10 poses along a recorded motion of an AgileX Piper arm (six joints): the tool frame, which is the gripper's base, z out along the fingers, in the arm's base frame.
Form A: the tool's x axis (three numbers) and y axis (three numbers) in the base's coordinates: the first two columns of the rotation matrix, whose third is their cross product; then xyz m.
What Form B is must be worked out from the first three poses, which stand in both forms.
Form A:
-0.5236, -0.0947, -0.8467, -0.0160, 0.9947, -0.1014, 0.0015, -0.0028, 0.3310
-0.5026, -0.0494, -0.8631, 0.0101, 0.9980, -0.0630, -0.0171, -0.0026, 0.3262
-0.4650, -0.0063, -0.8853, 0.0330, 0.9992, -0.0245, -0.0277, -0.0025, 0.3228
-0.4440, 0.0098, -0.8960, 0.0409, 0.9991, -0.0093, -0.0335, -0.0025, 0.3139
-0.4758, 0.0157, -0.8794, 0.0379, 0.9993, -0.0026, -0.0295, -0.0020, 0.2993
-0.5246, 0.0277, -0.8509, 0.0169, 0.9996, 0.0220, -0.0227, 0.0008, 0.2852
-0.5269, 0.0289, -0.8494, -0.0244, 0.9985, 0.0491, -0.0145, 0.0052, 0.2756
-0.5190, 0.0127, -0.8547, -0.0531, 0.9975, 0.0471, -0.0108, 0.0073, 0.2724
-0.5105, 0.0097, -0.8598, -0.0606, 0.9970, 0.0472, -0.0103, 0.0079, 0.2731
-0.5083, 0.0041, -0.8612, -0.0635, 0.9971, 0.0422, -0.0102, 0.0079, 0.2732
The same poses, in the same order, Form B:
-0.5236, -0.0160, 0.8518, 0.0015; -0.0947, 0.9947, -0.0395, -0.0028; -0.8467, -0.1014, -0.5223, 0.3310; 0, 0, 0, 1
-0.5026, 0.0101, 0.8645, -0.0171; -0.0494, 0.9980, -0.0404, -0.0026; -0.8631, -0.0630, -0.5011, 0.3262; 0, 0, 0, 1
-0.4650, 0.0330, 0.8847, -0.0277; -0.0063, 0.9992, -0.0406, -0.0025; -0.8853, -0.0245, -0.4644, 0.3228; 0, 0, 0, 1
-0.4440, 0.0409, 0.8951, -0.0335; 0.0098, 0.9991, -0.0408, -0.0025; -0.8960, -0.0093, -0.4440, 0.3139; 0, 0, 0, 1
-0.4758, 0.0379, 0.8787, -0.0295; 0.0157, 0.9993, -0.0346, -0.0020; -0.8794, -0.0026, -0.4761, 0.2993; 0, 0, 0, 1
-0.5246, 0.0169, 0.8512, -0.0227; 0.0277, 0.9996, -0.0028, 0.0008; -0.8509, 0.0220, -0.5249, 0.2852; 0, 0, 0, 1
-0.5269, -0.0244, 0.8495, -0.0145; 0.0289, 0.9985, 0.0466, 0.0052; -0.8494, 0.0491, -0.5254, 0.2756; 0, 0, 0, 1
-0.5190, -0.0531, 0.8532, -0.0108; 0.0127, 0.9975, 0.0698, 0.0073; -0.8547, 0.0471, -0.5170, 0.2724; 0, 0, 0, 1
-0.5105, -0.0606, 0.8577, -0.0103; 0.0097, 0.9970, 0.0762, 0.0079; -0.8598, 0.0472, -0.5084, 0.2731; 0, 0, 0, 1
-0.5083, -0.0635, 0.8589, -0.0102; 0.0041, 0.9971, 0.0761, 0.0079; -0.8612, 0.0422, -0.5066, 0.2732; 0, 0, 0, 1

